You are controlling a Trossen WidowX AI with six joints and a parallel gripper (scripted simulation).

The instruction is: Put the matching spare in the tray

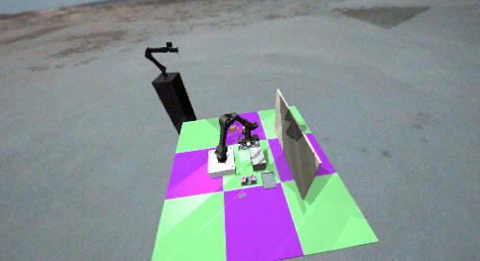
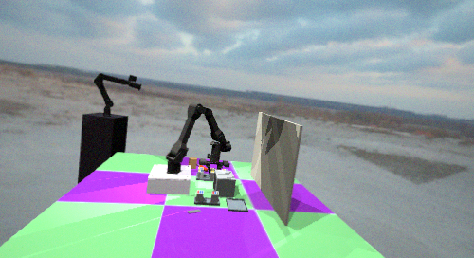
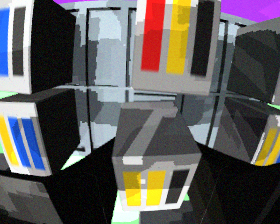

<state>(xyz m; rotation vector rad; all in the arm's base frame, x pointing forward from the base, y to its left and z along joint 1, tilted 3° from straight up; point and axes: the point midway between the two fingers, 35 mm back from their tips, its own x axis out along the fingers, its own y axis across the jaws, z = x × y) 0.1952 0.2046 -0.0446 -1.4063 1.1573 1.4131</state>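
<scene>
My gripper tip is now 170 mm short of the flat grey tray, 320 mm to the left of it and 20 mm above it. Also, from my gripper tip: mounted grey unit 80 mm ahead, 150 mm to the right, 30 mm above; then tall beige board 320 mm ahead, 110 mm to the right, 200 mm above.
</scene>
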